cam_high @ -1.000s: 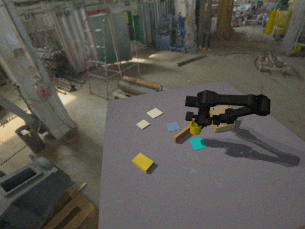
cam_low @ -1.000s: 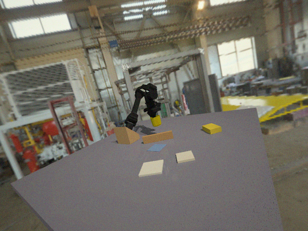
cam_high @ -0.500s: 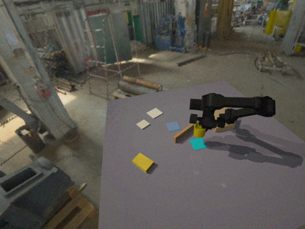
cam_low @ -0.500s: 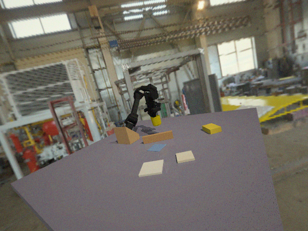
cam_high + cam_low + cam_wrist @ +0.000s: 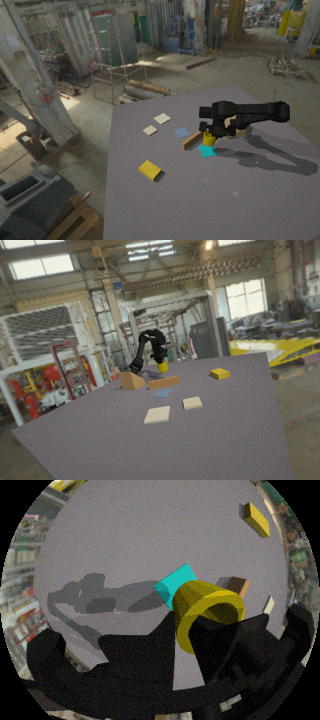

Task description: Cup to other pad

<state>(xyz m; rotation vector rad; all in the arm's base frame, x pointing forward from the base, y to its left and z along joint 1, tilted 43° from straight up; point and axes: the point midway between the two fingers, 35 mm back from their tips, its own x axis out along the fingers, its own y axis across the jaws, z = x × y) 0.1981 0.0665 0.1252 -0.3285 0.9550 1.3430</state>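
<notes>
Now: the cyan pad 2 cm ahead of my gripper tip, 1 cm to the right of it and 11 cm below it. The rest, counted from my gripper tip: yellow cup: 2 cm ahead, 1 cm to the right; then wooden bar: 9 cm ahead, 11 cm to the right, 9 cm below.
</notes>
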